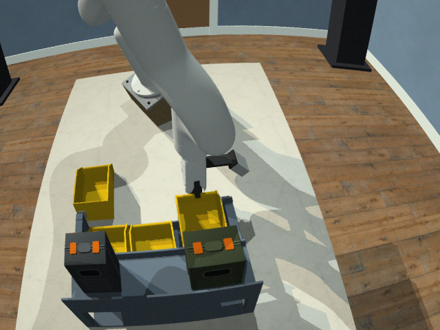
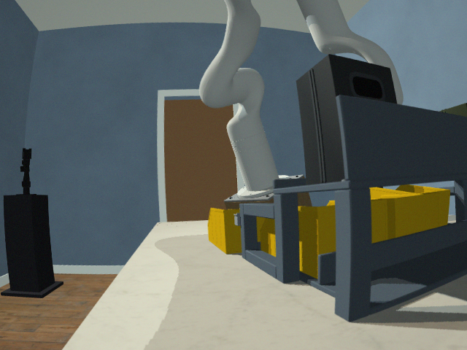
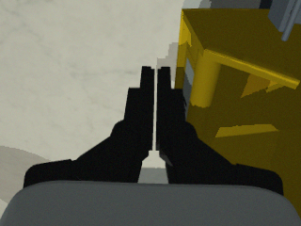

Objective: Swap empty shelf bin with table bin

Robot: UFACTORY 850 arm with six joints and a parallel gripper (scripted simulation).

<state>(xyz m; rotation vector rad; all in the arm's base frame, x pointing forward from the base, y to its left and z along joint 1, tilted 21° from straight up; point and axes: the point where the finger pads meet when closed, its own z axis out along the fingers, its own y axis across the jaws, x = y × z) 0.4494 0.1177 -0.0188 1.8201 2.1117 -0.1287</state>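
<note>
My gripper is now 11 cm to the left of the shelf lip, 7 cm short of it and 4 cm above it. The rest, counted from my hand: dark grey case (28 cm ahead, 20 cm to the right, 12 cm above); green case (25 cm ahead, 10 cm above, 3 cm to the left).
</note>
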